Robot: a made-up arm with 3 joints. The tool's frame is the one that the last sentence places. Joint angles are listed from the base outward.
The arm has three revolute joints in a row. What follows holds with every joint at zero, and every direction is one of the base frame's.
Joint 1 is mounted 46.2 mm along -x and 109.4 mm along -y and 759 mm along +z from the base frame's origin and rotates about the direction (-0.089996, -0.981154, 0.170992), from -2.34 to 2.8 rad.
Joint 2 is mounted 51.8 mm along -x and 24.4 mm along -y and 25.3 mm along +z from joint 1 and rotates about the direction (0.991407, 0.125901, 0.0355), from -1.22 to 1.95 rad.
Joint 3 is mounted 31.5 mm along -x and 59.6 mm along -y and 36.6 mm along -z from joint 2 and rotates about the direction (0.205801, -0.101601, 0.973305), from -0.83 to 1.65 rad.
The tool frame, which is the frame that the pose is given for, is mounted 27.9 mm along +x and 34.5 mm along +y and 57.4 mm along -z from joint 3; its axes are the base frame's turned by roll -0.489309, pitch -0.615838 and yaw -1.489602 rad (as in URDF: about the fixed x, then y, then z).
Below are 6 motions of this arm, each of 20 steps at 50 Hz.
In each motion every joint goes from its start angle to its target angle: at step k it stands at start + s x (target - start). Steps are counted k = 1, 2, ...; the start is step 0. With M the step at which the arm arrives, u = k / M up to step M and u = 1 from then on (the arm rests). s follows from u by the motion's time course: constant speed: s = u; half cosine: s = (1 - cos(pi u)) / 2; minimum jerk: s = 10 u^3 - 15 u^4 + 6 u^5.
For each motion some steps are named. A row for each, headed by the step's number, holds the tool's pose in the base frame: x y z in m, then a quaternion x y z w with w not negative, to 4 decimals.
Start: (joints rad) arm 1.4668 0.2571 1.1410
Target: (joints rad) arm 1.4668 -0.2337 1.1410
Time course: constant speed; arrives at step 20
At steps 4, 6, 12, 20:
4: -0.0011 -0.1500 0.6552 0.0720 -0.7734 -0.1557 0.6103
6: -0.0002 -0.1536 0.6566 0.0548 -0.7805 -0.1677 0.5997
12: 0.0014 -0.1645 0.6607 0.0031 -0.7991 -0.2031 0.5658
20: 0.0009 -0.1790 0.6665 -0.0658 -0.8171 -0.2485 0.5159

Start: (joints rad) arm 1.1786 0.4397 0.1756
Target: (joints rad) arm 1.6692 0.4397 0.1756
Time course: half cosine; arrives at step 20
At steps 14, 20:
14: 0.0187 -0.1241 0.6939 0.2266 -0.5387 -0.4911 0.6460
20: 0.0251 -0.1235 0.7007 0.2524 -0.5703 -0.4712 0.6237

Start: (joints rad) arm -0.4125 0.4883 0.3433
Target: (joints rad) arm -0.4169 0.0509 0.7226
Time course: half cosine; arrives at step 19
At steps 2, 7, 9, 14, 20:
2: -0.1363 -0.0978 0.7326 -0.2436 0.2252 -0.5499 0.7665
7: -0.1399 -0.1058 0.7328 -0.2600 0.1723 -0.5202 0.7950
9: -0.1420 -0.1106 0.7331 -0.2701 0.1426 -0.4999 0.8105
14: -0.1471 -0.1225 0.7349 -0.2960 0.0766 -0.4430 0.8428
20: -0.1492 -0.1277 0.7361 -0.3075 0.0508 -0.4156 0.8545

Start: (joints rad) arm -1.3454 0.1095 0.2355
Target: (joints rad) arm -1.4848 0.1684 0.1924
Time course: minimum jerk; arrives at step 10
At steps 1, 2, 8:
1: -0.1319 -0.1187 0.8060 -0.5736 0.4705 -0.3739 0.5566
2: -0.1315 -0.1184 0.8065 -0.5742 0.4737 -0.3729 0.5539
8: -0.1251 -0.1136 0.8153 -0.5849 0.5290 -0.3538 0.5029

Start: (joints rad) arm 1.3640 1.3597 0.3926
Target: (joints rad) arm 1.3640 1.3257 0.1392
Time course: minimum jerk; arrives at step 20
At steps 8, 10, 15, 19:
8: -0.0615 -0.0720 0.6685 0.3381 -0.2450 -0.2065 0.8849
10: -0.0591 -0.0714 0.6695 0.3287 -0.2347 -0.2259 0.8865
15: -0.0537 -0.0701 0.6714 0.3078 -0.2117 -0.2678 0.8881
19: -0.0523 -0.0699 0.6719 0.3024 -0.2056 -0.2786 0.8881

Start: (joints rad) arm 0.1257 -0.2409 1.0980
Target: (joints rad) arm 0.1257 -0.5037 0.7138
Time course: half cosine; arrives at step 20
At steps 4, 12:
4: -0.1346 -0.1636 0.6936 -0.2870 -0.3055 -0.2884 0.8609
12: -0.1232 -0.1751 0.6976 -0.3739 -0.3223 -0.3721 0.7861

